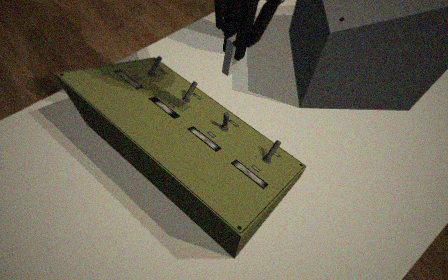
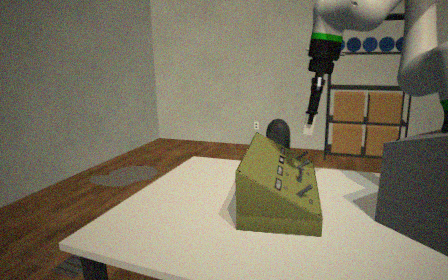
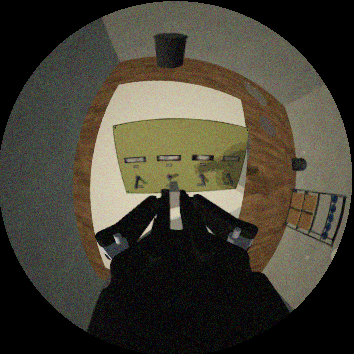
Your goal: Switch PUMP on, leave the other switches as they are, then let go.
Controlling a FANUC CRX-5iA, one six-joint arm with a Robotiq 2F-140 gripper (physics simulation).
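Places are measured from the arm's base along level axes (x ahead, y left, z up), in centimetres.
Pixels of known places: gripper, fingertip midpoint: (image 1: 230,70) (image 2: 307,134) (image 3: 172,187).
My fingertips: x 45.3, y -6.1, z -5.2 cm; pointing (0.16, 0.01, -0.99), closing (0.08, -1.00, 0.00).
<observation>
Ahead of a thing's pixels: the offset from my fingertips to its top centre. Level surfaces: height alone.
The olive sloped switch panel (image 1: 150,145) (image 2: 270,200) (image 3: 180,137) stands on the white table. The PUMP lever {dx +1.5, dy +1.1, dz -11.1 cm} (image 1: 226,121) (image 2: 299,175), second from the VALVE end, stands more upright and tips towards its label {dx +8.4, dy +1.7, dz -12.2 cm} (image 1: 204,139) (image 3: 169,158), unlike the others. The VALVE lever {dx -0.8, dy +12.9, dz -12.3 cm} (image 1: 272,151) (image 2: 305,190) (image 3: 138,182), FAN lever {dx +1.3, dy -11.0, dz -12.3 cm} (image 1: 190,91) (image 3: 202,180) and DRIVE lever {dx +2.3, dy -22.9, dz -12.3 cm} (image 1: 156,66) (image 3: 229,179) lean away from their labels. My gripper (image 1: 228,62) (image 2: 309,129) (image 3: 172,187) is shut and empty, above the panel's lever side and apart from the levers. Label lettering is blurred.
A big grey block (image 1: 370,70) (image 2: 415,185) stands at the lever side of the panel. The white table {dz -25.5 cm} (image 1: 345,200) (image 2: 150,210) carries the panel. A dark bin (image 3: 170,50) stands beyond the table. A shelf rack (image 2: 367,87) with boxes stands by the wall.
</observation>
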